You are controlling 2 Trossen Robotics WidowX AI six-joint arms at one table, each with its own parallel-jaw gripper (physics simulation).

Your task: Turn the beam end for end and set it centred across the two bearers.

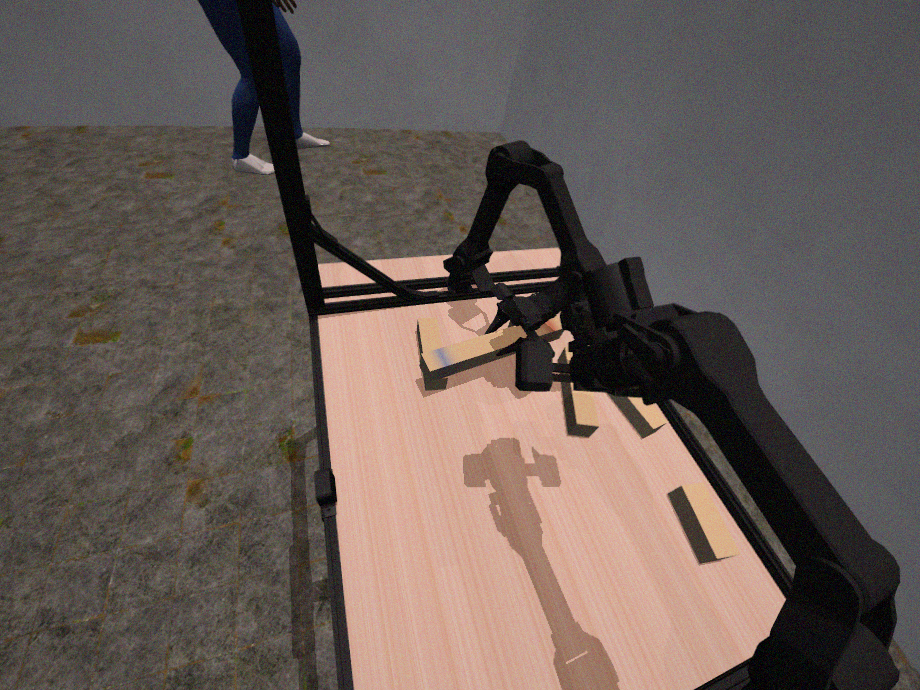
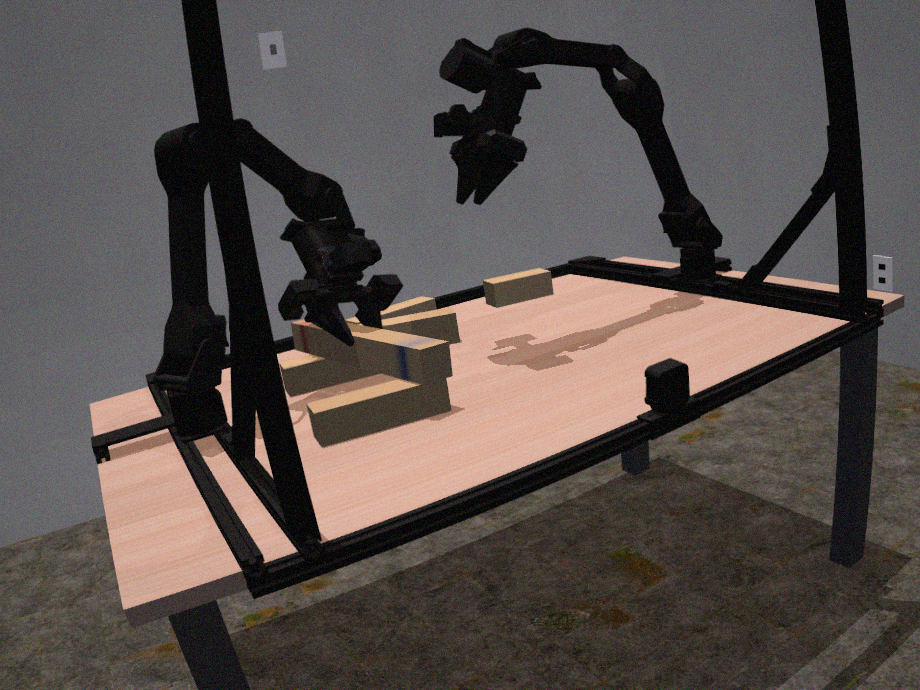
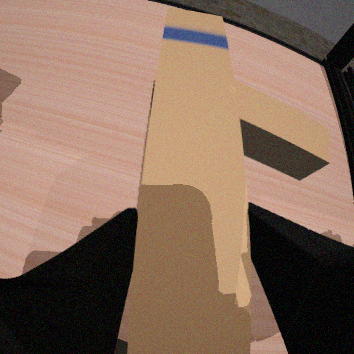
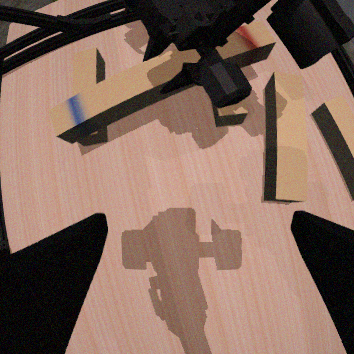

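Where they show: left gripper, fingertip midpoint: (image 1: 490,345) (image 2: 367,342) (image 3: 188,214) (image 4: 153,77); right gripper, fingertip midpoint: (image 1: 557,376) (image 2: 467,203) (image 4: 201,222); left arm's base at its link origin: (image 1: 458,285) (image 2: 201,430) (image 4: 138,0); right arm's base at its link origin: (image 2: 699,278).
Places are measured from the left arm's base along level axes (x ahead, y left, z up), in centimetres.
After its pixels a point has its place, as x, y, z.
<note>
The long wooden beam (image 1: 460,351) {26.6, -8.5, 7.0} (image 2: 382,348) {24.3, -8.5, 6.2} (image 3: 193,123) {26.1, -4.8, 7.0} (image 4: 116,86) {25.9, -6.0, 7.0} has a blue band at one end and a red band at the other. My left gripper (image 1: 508,322) (image 2: 351,325) (image 3: 188,214) {25.2, -1.0, 5.5} (image 4: 153,77) {25.2, -1.0, 5.5} is shut on the beam, nearer its red end. The blue end lies over the front bearer (image 2: 368,410) {18.7, -14.7, 1.1} (image 1: 429,333) {17.2, -12.4, 2.5} (image 3: 281,123) {18.0, -11.8, 2.5} (image 4: 85,67) {16.6, -11.9, 2.5}. The second bearer (image 2: 310,371) {19.0, 8.2, 1.1} (image 4: 228,113) {32.0, 8.2, 2.4} lies under the gripped part. I cannot tell whether the beam touches the bearers. My right gripper (image 2: 481,188) {44.4, -0.3, 21.2} (image 4: 201,222) {44.4, -0.3, 21.2} is open and empty, high above the table's middle.
Three loose wooden blocks lie apart from the bearers: one (image 1: 586,407) {42.5, 14.6, 3.1} (image 4: 289,147) {39.2, 15.1, 3.1} (image 2: 426,325) {40.7, 12.5, 1.9}, a second (image 1: 652,412) {46.6, 29.3, 2.5} (image 4: 342,116) {36.5, 26.9, 2.5}, and a third (image 1: 713,520) {68.7, 27.2, 2.8} (image 2: 519,286) {66.9, 24.4, 1.1} near the table edge. A black frame rail (image 2: 526,479) {25.1, -38.0, -2.3} rims the table. A person (image 1: 262,82) stands at the back.
</note>
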